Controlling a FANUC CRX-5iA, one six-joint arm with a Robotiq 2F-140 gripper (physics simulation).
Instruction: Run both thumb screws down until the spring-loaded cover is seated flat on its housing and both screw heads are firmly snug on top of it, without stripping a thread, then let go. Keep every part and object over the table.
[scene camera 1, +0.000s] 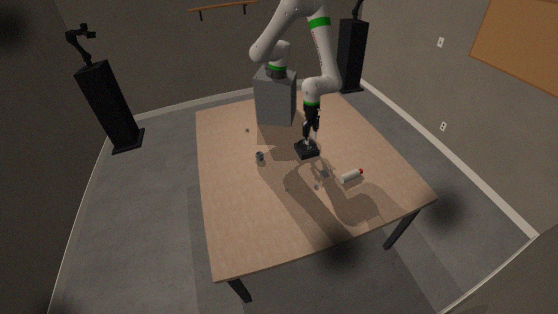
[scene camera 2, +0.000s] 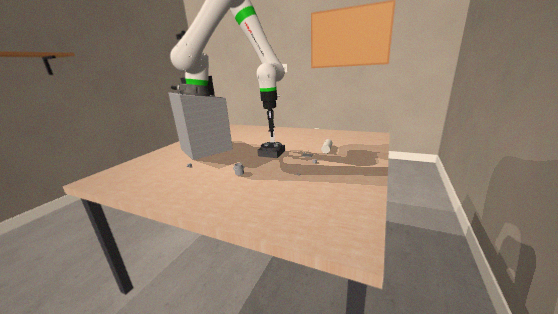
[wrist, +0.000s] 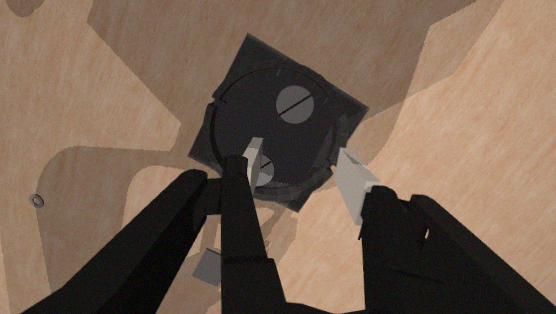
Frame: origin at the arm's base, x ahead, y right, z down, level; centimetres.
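Seen in the pictures: gripper, fingertip midpoint: (scene camera 1: 310, 141) (scene camera 2: 272, 140) (wrist: 299, 159); arm's base, link origin: (scene camera 1: 276, 74) (scene camera 2: 197, 95).
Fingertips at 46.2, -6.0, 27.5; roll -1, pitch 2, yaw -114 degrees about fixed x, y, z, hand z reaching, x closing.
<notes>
Offsets run from my fingertips to a thing's middle, as dx, dy, dz.
A black square housing @[-0.1, +2.3, +5.0] (scene camera 1: 306, 154) (scene camera 2: 270, 153) (wrist: 246, 50) stands on the table, turned at an angle in the wrist view. Its round black cover @[-0.1, +2.3, +3.8] (wrist: 240, 120) is on top; whether it is seated flat cannot be told. Two grey slotted screw heads show in the wrist view: the upper screw @[-3.3, +2.3, +3.3] (wrist: 295, 104) is fully visible, and the lower screw @[+3.1, +2.3, +3.1] (wrist: 265, 176) is partly hidden by the left finger. My gripper (scene camera 1: 311, 140) (scene camera 2: 272, 138) (wrist: 299, 159) is part open and empty over the cover, pointing down. Its left fingertip overlaps the lower screw in view; the right is past the cover's edge.
A white bottle @[+30.2, -13.0, +5.3] (scene camera 1: 350, 176) (scene camera 2: 327, 146) lies beyond the housing. A dark grey cylindrical part @[-4.2, +32.2, +5.3] (scene camera 1: 259, 156) (scene camera 2: 239, 169), a small part @[-36.2, +33.3, +6.8] (scene camera 1: 247, 130) (scene camera 2: 189, 165), a square grey plate @[+21.5, +0.0, +7.7] (scene camera 1: 325, 173) (wrist: 207, 267) and a ring @[+24.7, +25.1, +7.7] (wrist: 36, 201) lie around it. The grey robot pedestal (scene camera 1: 275, 100) (scene camera 2: 207, 125) stands behind.
</notes>
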